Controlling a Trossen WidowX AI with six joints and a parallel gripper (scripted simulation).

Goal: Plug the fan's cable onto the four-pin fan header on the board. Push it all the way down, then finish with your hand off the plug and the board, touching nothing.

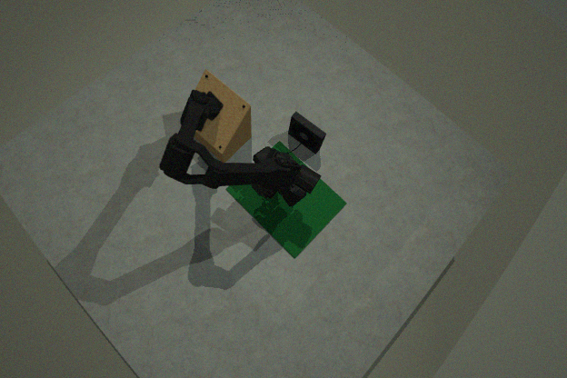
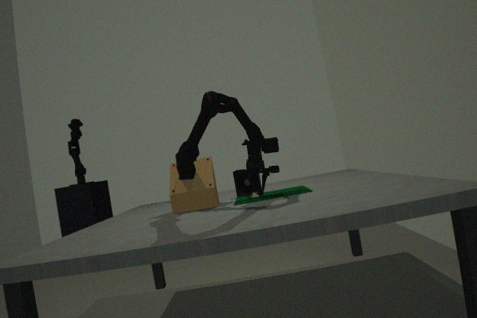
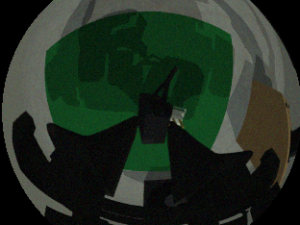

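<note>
The dark plug lies 10 mm to the right of my gripper tip and 10 mm above it. Also, from my gripper tip: black fan (50 mm behind, 170 mm to the left, 40 mm above); then green board (50 mm ahead, 30 mm below).
</note>
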